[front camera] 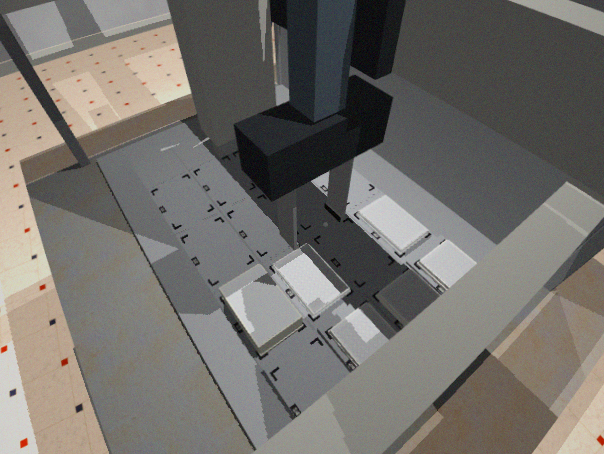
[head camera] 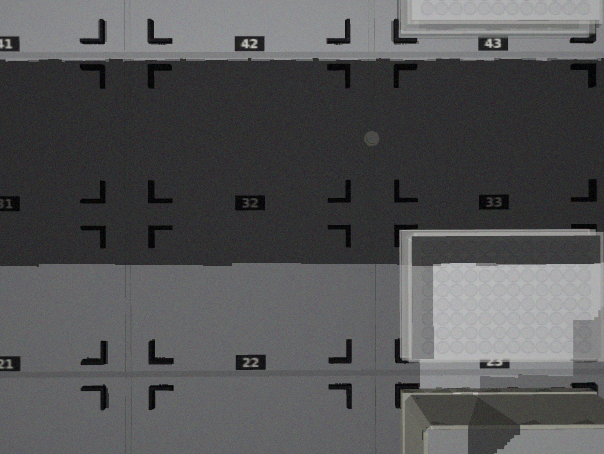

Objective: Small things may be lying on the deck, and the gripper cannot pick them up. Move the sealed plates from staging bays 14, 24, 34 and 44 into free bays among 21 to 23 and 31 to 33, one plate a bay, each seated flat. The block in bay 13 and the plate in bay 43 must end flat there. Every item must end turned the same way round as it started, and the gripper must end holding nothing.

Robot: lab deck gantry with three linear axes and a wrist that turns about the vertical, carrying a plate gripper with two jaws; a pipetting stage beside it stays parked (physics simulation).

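Frame: origin at the robot's base, x ahead, y left, z up, level; millimetres.
Seen in the pictures: gripper, fingertip midpoint: [front camera: 312, 226]; robot's base, origin of the base link: [front camera: 153, 192].
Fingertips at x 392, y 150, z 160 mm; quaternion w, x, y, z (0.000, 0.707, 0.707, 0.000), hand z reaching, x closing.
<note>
Pixels of each thing's middle, then the offset from my fingertips to it. "pt": a spot on its surface instead.
- sealed plate, body centre: [head camera: 499, 295] [front camera: 310, 277] 0 mm ahead, 0 mm left, 153 mm down
- bay 24, surface spot: [front camera: 367, 325] pt 134 mm ahead, 12 mm left, 131 mm down
- bay 34, surface spot: [front camera: 407, 297] pt 139 mm ahead, 101 mm left, 131 mm down
- bay 44, surface spot: [front camera: 447, 262] pt 137 mm ahead, 212 mm left, 131 mm down
- block, body centre: [front camera: 260, 307] 0 mm ahead, 107 mm right, 139 mm down
- small round disc, body centre: [head camera: 372, 138] [front camera: 325, 224] 82 mm back, 104 mm left, 158 mm down
A sealed plate [front camera: 310, 282] [head camera: 500, 310] lies flat in bay 23. Sealed plates stand in bay 24 [front camera: 367, 325], bay 34 [front camera: 407, 297] and bay 44 [front camera: 447, 262], partly hidden by the near wall. Bay 14 shows no plate in its visible part. The block [front camera: 265, 312] [head camera: 560, 440] sits flat in bay 13. A plate [front camera: 392, 223] [head camera: 500, 9] lies flat in bay 43. Bays 22, 32 and 33 hold no plate. My gripper [front camera: 316, 230] is open and empty, beyond the plate in bay 23 in the front view; its exact height is unclear.
A small round disc [front camera: 325, 224] [head camera: 371, 138] lies between bays 32 and 33. Two slender pale pieces [front camera: 170, 147] [front camera: 201, 143] lie at the far left deck end. A tall grey column [front camera: 225, 75] stands behind my gripper. The near wall [front camera: 450, 300] crosses in front of the staging bays.
</note>
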